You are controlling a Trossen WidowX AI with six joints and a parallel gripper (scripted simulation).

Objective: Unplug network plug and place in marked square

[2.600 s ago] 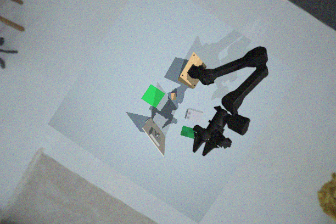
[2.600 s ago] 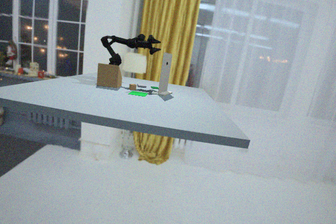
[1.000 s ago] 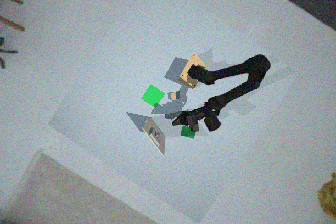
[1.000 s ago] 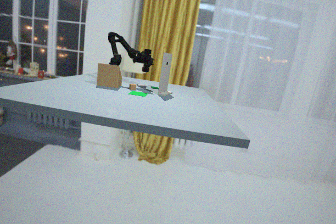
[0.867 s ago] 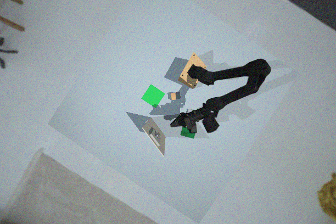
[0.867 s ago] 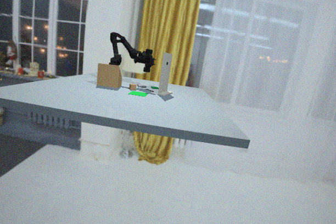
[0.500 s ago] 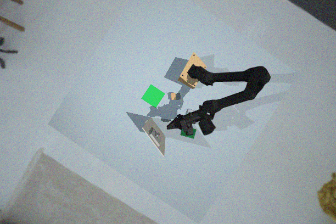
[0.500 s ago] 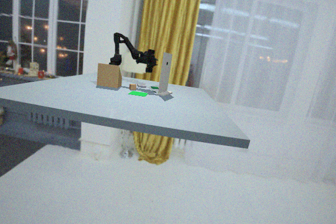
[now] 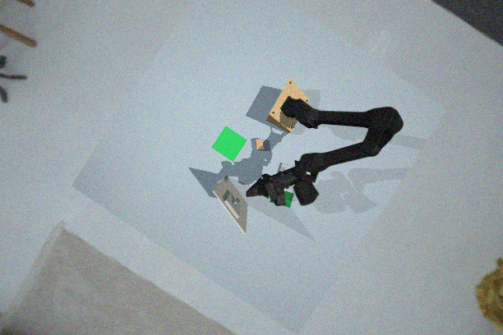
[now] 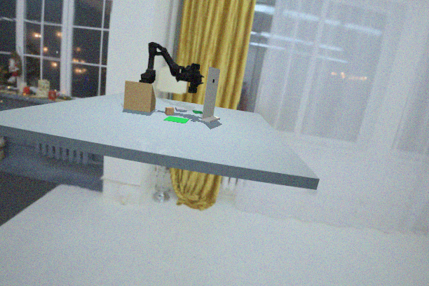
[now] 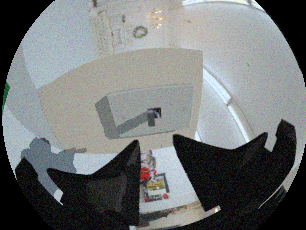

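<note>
Right now the plug is 5 cm ahead of my gripper tip and 2 cm to the right of it. From my gripper tip the other things lie so: grey upright panel: 9 cm below, 7 cm ahead, 2 cm to the right; green marked square: 23 cm below, 17 cm to the right, 10 cm behind; tan cube: 21 cm below, 18 cm behind, 5 cm to the right.
</note>
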